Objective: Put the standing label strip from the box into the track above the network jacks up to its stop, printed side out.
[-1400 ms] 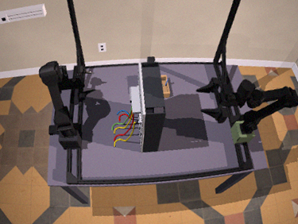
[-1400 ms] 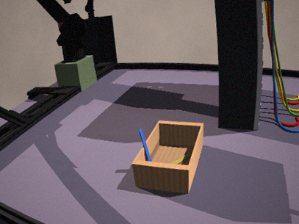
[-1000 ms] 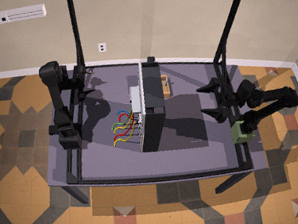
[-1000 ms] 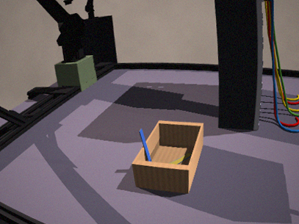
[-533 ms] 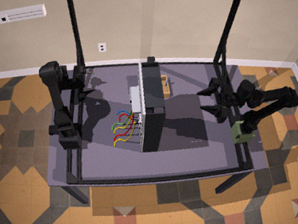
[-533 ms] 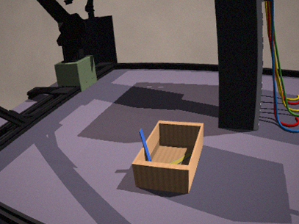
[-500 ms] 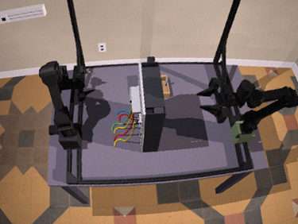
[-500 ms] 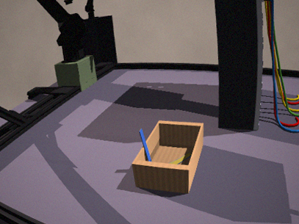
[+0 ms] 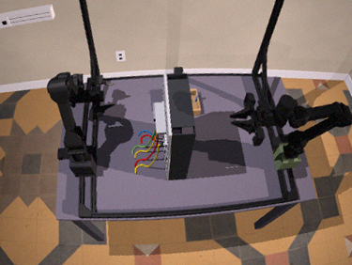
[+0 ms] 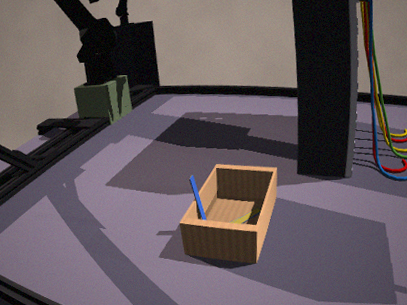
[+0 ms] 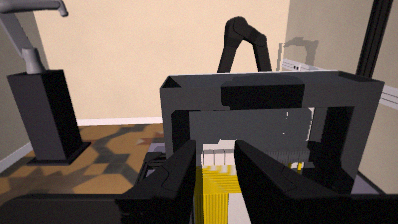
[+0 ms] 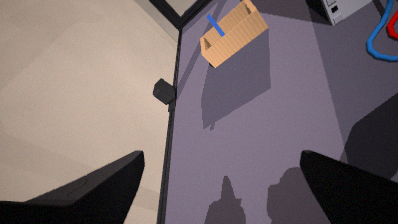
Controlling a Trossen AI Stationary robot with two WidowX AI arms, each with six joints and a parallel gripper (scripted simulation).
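The box lies 380 mm below my left hand, 330 mm behind it and 110 mm to the right of it.
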